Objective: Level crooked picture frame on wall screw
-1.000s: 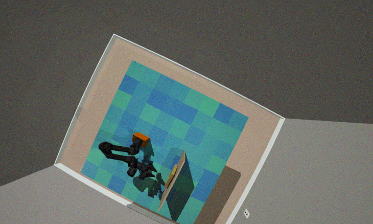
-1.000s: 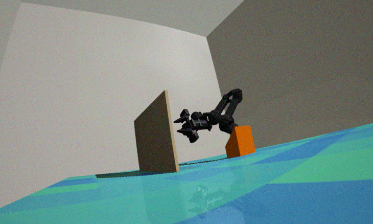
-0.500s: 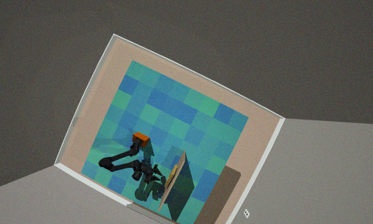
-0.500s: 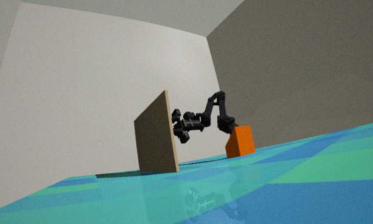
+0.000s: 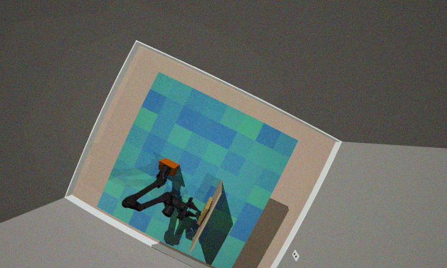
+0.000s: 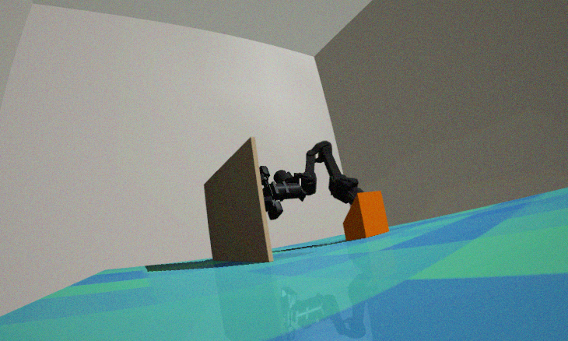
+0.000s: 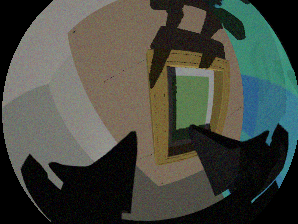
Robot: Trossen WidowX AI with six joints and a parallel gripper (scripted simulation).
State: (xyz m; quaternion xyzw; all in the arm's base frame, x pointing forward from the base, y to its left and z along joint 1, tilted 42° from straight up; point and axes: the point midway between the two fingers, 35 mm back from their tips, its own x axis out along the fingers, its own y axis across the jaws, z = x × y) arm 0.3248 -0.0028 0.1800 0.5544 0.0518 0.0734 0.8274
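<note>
The picture frame is 5 cm below my gripper tip, 5 cm ahead of it and 3 cm to the left of it. Round my gripper tip: wall panel (6 cm below, 6 cm ahead, 1 cm to the left).
</note>
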